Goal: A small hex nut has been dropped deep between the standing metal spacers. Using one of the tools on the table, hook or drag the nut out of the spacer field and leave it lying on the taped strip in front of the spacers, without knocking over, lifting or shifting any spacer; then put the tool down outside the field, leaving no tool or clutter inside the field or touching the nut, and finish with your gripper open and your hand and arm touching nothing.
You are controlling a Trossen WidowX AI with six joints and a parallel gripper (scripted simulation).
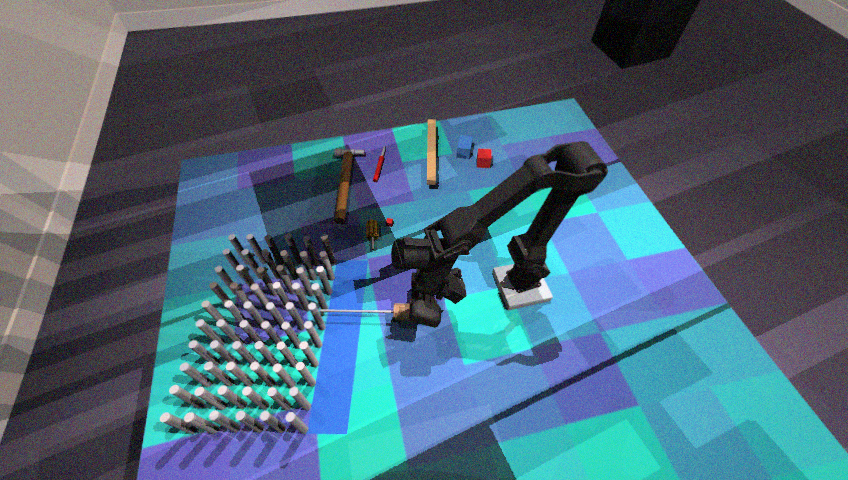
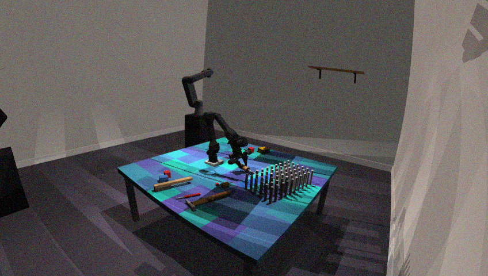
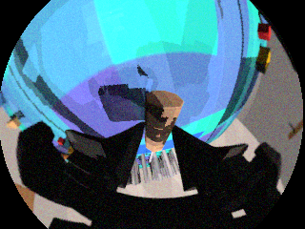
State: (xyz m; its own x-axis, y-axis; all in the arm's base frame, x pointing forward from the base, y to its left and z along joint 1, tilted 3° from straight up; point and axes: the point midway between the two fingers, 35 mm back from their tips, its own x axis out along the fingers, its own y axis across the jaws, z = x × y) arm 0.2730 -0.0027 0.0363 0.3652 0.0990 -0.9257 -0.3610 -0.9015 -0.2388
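My gripper tip is 17 cm short of the blue taped strip, 2 cm to the left of it and 4 cm above it. Round my gripper tip: yellow screwdriver 2 cm ahead, 27 cm to the right, 2 cm below; then bent wire 24 cm behind, 47 cm to the left, 3 cm below; then hook tool 10 cm ahead, 4 cm to the right.
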